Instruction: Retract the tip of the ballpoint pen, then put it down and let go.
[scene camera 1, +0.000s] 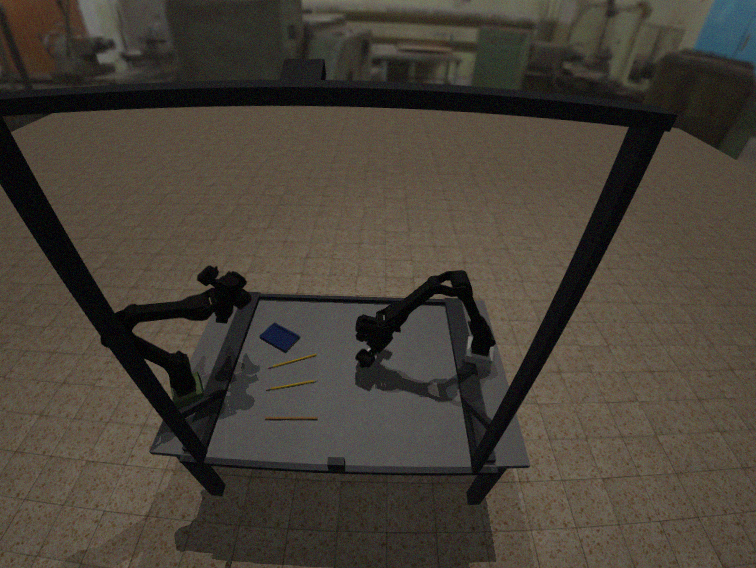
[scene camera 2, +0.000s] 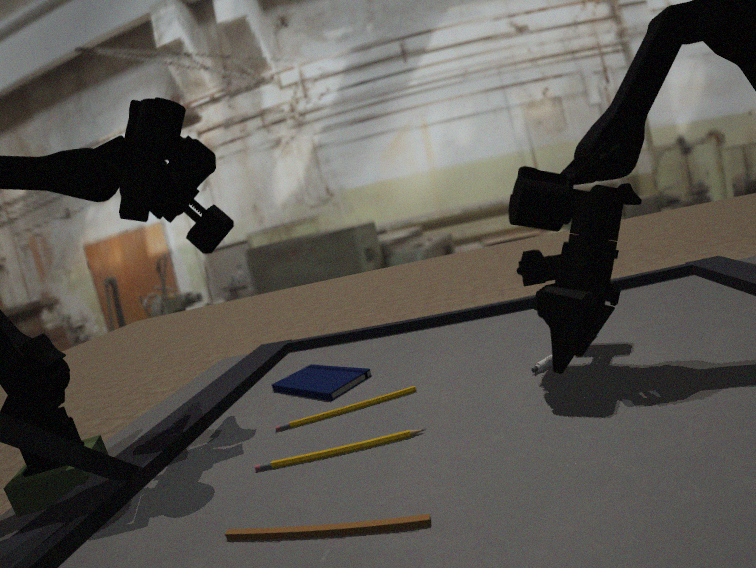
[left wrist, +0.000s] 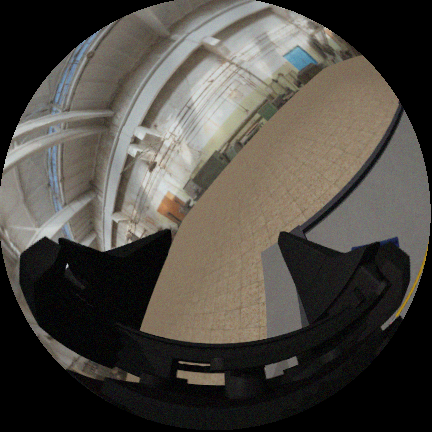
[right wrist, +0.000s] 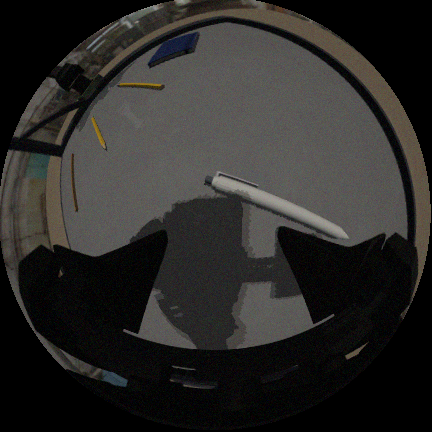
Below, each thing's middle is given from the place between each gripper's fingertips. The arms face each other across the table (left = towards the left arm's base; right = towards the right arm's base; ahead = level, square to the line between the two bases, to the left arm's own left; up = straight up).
Right now my right hand is 50 mm short of the ballpoint pen (right wrist: 224, 182) and 20 mm to the left of it. The rest, counted from my right hand: green block (scene camera 2: 37, 492) 650 mm to the left, 50 mm behind, 10 mm above; blue notebook (scene camera 2: 323, 382) 330 mm to the left, 170 mm ahead.
I see the blue notebook 40 mm behind my left hand, 140 mm to the right of it and 320 mm below it. Also, from my left hand: green block 260 mm behind, 180 mm to the left, 300 mm below; then ballpoint pen 150 mm behind, 500 mm to the right, 320 mm below.
